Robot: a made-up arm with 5 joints.
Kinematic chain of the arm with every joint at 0, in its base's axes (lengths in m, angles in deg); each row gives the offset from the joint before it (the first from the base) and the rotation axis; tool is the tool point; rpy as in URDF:
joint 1: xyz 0 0 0.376 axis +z
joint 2: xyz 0 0 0 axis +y
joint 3: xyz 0.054 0 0.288 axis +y
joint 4: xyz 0.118 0 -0.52 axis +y
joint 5: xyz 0.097 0 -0.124 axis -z
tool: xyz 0 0 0 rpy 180 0 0
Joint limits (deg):
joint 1: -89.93..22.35
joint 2: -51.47..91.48
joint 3: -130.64..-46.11
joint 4: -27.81..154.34
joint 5: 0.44..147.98
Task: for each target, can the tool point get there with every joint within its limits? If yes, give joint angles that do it. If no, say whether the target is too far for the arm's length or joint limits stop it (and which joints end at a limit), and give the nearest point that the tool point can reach.
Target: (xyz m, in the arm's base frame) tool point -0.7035 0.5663 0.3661
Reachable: no: joint limits stop it (at a limit: joint 2, joint 3) | nearest point -0.1077 0.0867 -0.0583 | short by 0.875 m
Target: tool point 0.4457 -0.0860 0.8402
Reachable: yes | joints -10.92 -12.26 -102.36 138.41 93.63
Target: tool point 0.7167 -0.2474 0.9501
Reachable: yes | joints -19.04 19.49 -123.24 20.24 42.50
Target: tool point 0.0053 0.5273 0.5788
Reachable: no: joint limits stop it (at a limit: joint 1, joint 3, joint 4) | nearest point 0.2400 0.0987 0.6322 | short by 0.492 m
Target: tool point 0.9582 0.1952 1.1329
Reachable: no: too far | nearest point 0.7473 0.1522 0.9663 | short by 0.272 m
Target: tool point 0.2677 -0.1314 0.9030
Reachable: yes | joints -26.15 -34.74 -91.38 138.79 27.26
